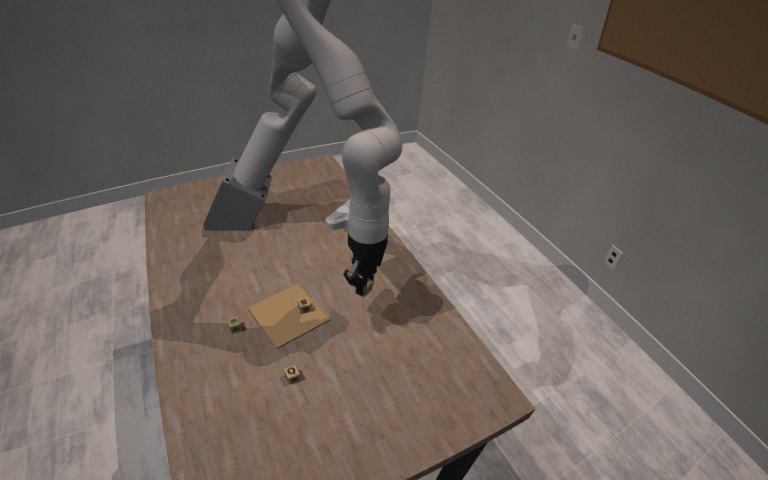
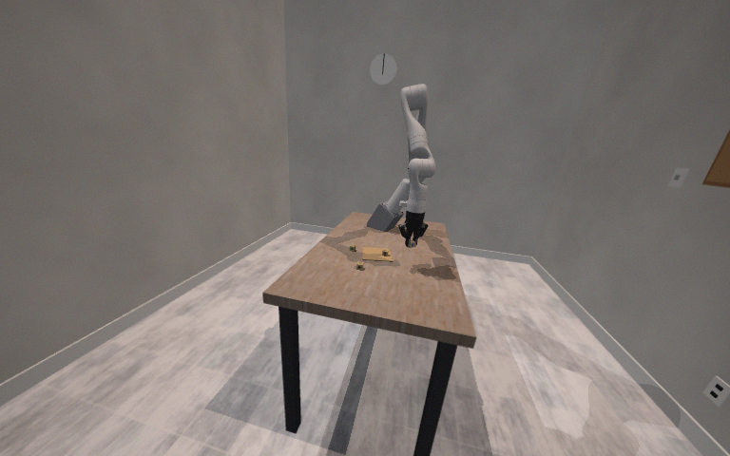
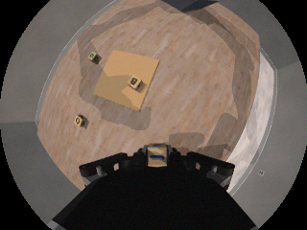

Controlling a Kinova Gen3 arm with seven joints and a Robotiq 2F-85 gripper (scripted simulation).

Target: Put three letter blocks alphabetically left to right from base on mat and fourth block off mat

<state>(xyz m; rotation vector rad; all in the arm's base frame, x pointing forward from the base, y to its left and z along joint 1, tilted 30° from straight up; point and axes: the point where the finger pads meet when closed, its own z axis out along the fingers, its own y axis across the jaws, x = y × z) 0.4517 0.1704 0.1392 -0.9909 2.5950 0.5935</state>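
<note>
The tan mat is 5 cm behind my hand, 17 cm to the right of it and 12 cm below it. Round my hand: block (12 cm ahead, 18 cm to the right, 11 cm below).
</note>
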